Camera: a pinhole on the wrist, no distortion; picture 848 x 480 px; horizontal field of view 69.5 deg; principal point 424.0 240.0 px. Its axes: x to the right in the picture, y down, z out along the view. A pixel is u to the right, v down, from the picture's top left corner.
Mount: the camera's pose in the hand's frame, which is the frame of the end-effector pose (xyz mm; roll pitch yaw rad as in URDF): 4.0 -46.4 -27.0 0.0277 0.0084 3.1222
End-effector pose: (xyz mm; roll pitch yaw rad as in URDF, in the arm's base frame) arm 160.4 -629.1 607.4 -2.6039 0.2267 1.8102
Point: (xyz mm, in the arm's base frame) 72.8 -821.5 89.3
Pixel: 476.8 29.1
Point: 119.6 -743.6 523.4
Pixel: 758.3 92.9
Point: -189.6 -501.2 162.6
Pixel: 64.7 275.6
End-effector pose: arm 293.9 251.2 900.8 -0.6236 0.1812 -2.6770
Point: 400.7 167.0 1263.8
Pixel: 620.3 351.2
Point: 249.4 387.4 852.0
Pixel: behind the camera
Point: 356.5 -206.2 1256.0
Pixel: 341.4 68.0
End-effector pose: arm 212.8 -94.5 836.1 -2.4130 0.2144 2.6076
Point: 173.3 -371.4 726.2
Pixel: 592.7 384.2
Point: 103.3 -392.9 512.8
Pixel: 408.9 216.4
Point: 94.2 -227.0 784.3
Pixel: 271.1 447.8
